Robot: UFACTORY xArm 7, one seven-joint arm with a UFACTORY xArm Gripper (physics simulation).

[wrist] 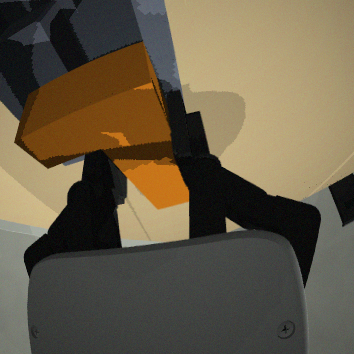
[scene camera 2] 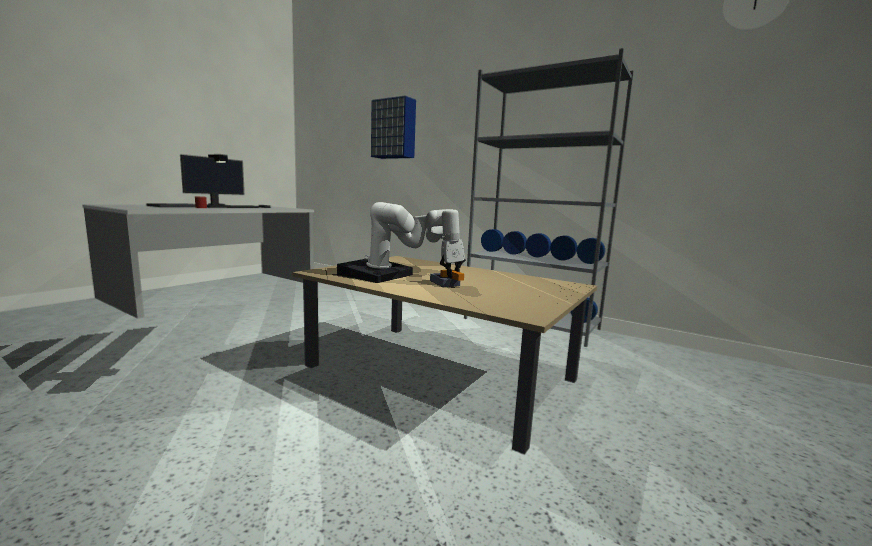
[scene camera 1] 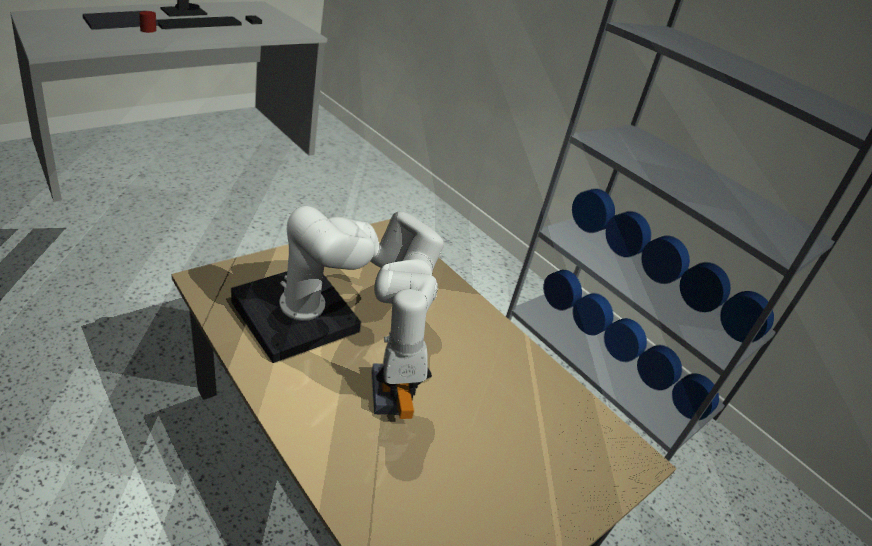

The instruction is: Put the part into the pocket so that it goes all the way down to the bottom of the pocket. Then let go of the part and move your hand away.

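Places are measured from the arm's base along level axes (x ahead, y left, z up), in centimetres.
Where they show: gripper, between the fingertips: (wrist: 144, 118) (scene camera 2: 453, 277) (scene camera 1: 402, 397); arm's base, origin of its link: (scene camera 2: 379, 265) (scene camera 1: 302, 304).
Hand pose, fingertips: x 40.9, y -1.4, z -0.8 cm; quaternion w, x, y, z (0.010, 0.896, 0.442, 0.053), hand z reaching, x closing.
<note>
Each offset is from my fingertips to the centre of the thing. Level surfaces: height alone.
The orange T-shaped part {dx -0.1, dy -1.9, dz +1.2 cm} (scene camera 1: 405, 403) (scene camera 2: 457, 275) (wrist: 95, 117) is held by my gripper (scene camera 1: 403, 388) (scene camera 2: 452, 269) (wrist: 144, 118). The fingers are shut on its stem, and the part looks tilted between them in the wrist view. The dark blue-grey pocket block {dx -4.8, dy +1.3, dz -2.0 cm} (scene camera 1: 380, 403) (scene camera 2: 440, 279) (wrist: 156, 25) stands on the table under and beside the part. Part of its dark recess shows past the crossbar in the wrist view. The part is over the block's edge, with one end sticking out past it; it is not down in the recess. The gripper and part hide much of the block, and any contact is unclear.
The wooden table {dz -3.8 cm} (scene camera 1: 476, 450) (scene camera 2: 501, 299) carries the arm's black base plate (scene camera 1: 257, 321) (scene camera 2: 350, 270) behind and left of the block. A metal shelf rack (scene camera 1: 558, 186) (scene camera 2: 474, 167) with blue discs stands beyond the table. A grey desk (scene camera 1: 173, 48) (scene camera 2: 193, 228) stands farther back left.
</note>
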